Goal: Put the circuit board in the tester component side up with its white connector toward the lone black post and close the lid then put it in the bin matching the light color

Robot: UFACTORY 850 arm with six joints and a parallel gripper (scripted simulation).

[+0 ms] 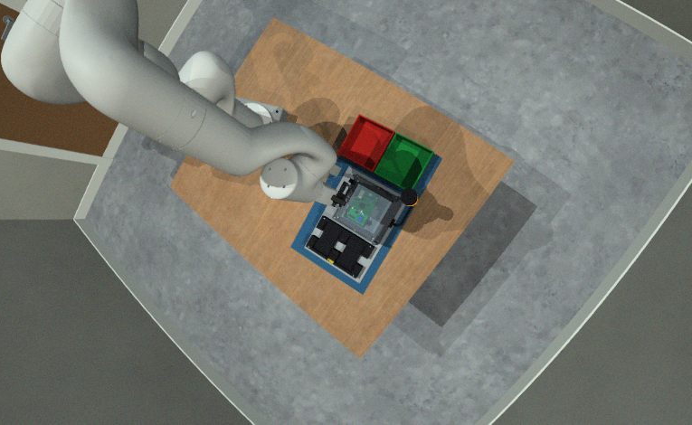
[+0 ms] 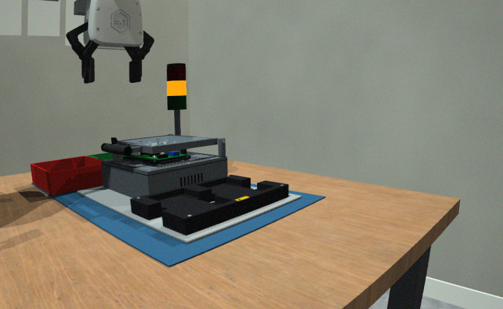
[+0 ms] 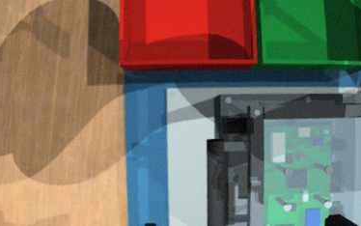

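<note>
Right now the black hook is 13 cm below my hand, 6 cm to the left of it and 1 cm ahead of it. The rest, counted from my hand: see-through lid: 13 cm below, 9 cm ahead, 1 cm to the left; then green circuit board: 15 cm below, 8 cm ahead, 1 cm to the left; then red bin: 20 cm to the left, 20 cm below, 4 cm behind.
</note>
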